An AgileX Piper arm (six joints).
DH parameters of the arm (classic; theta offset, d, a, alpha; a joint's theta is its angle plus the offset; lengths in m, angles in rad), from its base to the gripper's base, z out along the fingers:
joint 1: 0 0.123 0 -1.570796
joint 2: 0.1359 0 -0.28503 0
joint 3: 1.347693 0 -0.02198 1.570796
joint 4: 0 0.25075 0 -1.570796
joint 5: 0 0 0 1.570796
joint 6: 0 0.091 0 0
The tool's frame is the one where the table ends.
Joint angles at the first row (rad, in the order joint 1, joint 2, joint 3, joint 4, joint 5, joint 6):
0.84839, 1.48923, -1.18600, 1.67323, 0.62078, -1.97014
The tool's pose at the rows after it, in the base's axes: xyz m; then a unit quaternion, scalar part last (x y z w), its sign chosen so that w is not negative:
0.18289, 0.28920, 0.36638, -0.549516, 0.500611, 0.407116, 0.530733
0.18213, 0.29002, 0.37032, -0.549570, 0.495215, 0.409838, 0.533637
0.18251, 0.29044, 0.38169, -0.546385, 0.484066, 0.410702, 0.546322
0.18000, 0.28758, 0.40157, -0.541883, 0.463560, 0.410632, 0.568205
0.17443, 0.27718, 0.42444, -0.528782, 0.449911, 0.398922, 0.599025
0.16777, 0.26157, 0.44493, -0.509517, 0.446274, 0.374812, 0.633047
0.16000, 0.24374, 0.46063, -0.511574, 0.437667, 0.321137, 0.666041
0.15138, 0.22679, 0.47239, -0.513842, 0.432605, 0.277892, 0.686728
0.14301, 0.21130, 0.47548, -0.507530, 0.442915, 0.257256, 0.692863
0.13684, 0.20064, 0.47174, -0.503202, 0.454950, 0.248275, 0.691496
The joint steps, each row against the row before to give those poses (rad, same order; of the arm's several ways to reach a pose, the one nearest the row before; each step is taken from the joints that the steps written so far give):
0.00045, -0.00001, -0.00247, 0.00962, 0.01720, 0.00486
0.00232, 0.00001, -0.01191, 0.00030, 0.00453, 0.00160
0.00001, -0.00194, -0.03286, 0.00170, 0.00000, 0.00077
0.00001, -0.01679, -0.04384, 0.00003, -0.00001, -0.00003
-0.00001, -0.04575, -0.02531, 0.00000, -0.03629, 0.00000
0.00001, -0.06230, -0.00546, -0.00727, -0.06998, -0.00002
0.00000, -0.06723, -0.00003, -0.09751, -0.07719, 0.01437
-0.00001, -0.06193, 0.00343, -0.13096, -0.05355, 0.06532
0.00000, -0.06047, 0.02955, -0.11663, -0.03863, 0.10383
0.00001, -0.04648, 0.04169, -0.07328, -0.02143, 0.07460

